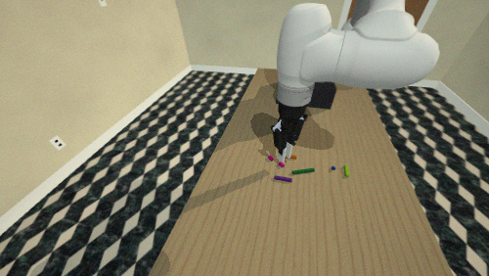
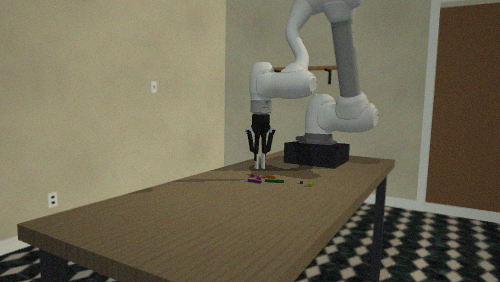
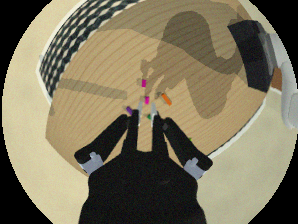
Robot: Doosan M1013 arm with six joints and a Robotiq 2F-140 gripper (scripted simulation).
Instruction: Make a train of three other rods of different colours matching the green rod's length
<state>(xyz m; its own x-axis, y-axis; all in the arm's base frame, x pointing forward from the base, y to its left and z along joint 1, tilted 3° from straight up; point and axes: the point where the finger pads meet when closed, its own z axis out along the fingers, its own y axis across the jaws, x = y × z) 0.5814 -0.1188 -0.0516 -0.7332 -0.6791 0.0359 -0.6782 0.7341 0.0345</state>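
Right now my hand is 10 mm past the tiny blue piece, 180 mm to the right of it and 80 mm above it. Also, from my hand: purple rod 60 mm ahead, 80 mm below; then orange rod 50 mm behind, 30 mm to the left, 80 mm below; then green rod 20 mm ahead, 70 mm to the left, 80 mm below.
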